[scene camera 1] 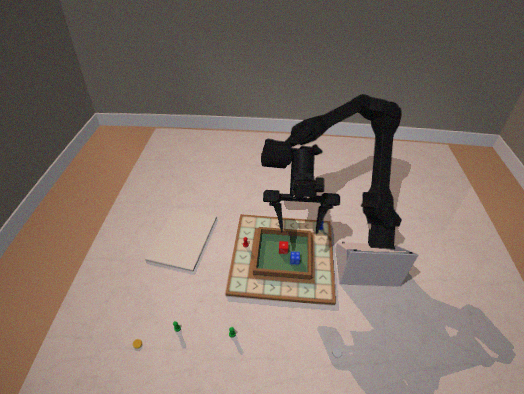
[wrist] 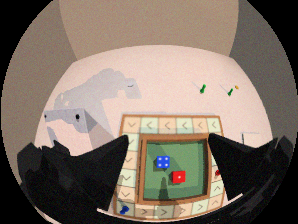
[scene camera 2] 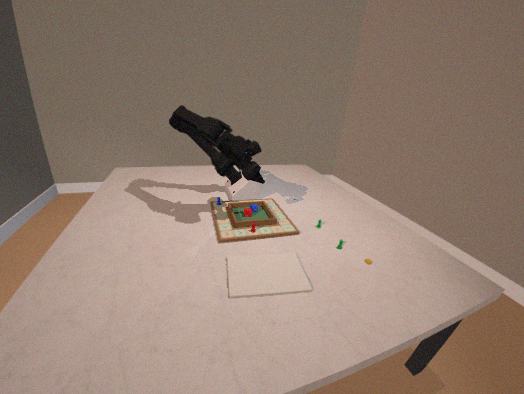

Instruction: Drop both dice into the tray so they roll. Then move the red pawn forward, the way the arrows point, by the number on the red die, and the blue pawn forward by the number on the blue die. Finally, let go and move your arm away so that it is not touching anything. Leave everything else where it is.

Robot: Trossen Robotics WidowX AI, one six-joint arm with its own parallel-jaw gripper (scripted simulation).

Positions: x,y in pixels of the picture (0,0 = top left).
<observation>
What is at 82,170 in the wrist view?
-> My gripper.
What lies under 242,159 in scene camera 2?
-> My gripper.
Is my gripper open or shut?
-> Open.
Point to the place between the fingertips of my gripper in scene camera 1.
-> At 299,233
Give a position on a green tray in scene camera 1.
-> At 269,258
</observation>
